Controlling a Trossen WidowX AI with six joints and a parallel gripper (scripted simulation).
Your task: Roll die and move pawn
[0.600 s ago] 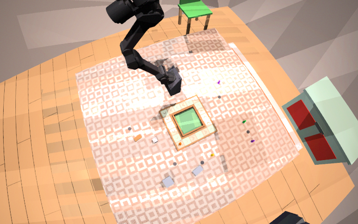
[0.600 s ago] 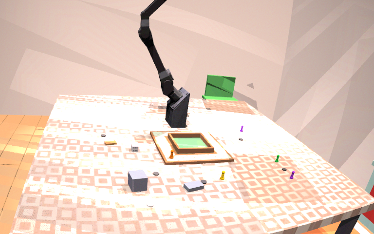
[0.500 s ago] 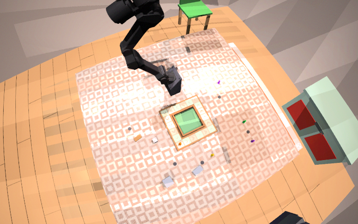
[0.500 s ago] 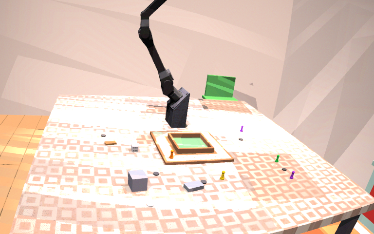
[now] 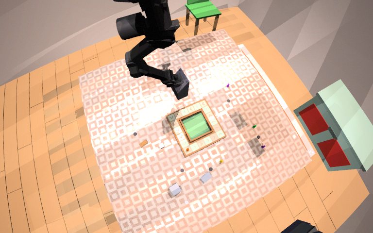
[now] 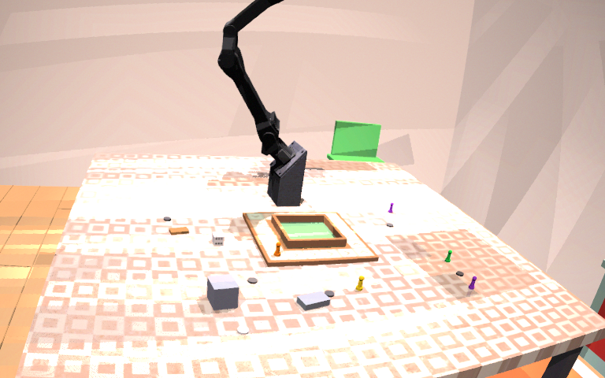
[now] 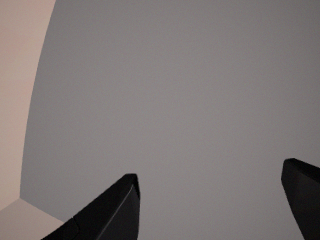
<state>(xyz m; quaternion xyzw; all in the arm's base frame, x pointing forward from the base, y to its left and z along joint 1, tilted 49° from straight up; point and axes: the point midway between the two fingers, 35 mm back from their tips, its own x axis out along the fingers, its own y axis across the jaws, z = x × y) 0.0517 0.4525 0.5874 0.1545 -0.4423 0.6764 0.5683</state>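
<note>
The white die lies 190 mm ahead of my gripper tip, 90 mm to the right of it and 880 mm below it. Also, from my gripper tip: orange pawn 260 mm ahead, 50 mm to the left, 860 mm below; then green dice tray 150 mm ahead, 150 mm to the left, 880 mm below; then tan block 130 mm ahead, 180 mm to the right, 880 mm below.
</note>
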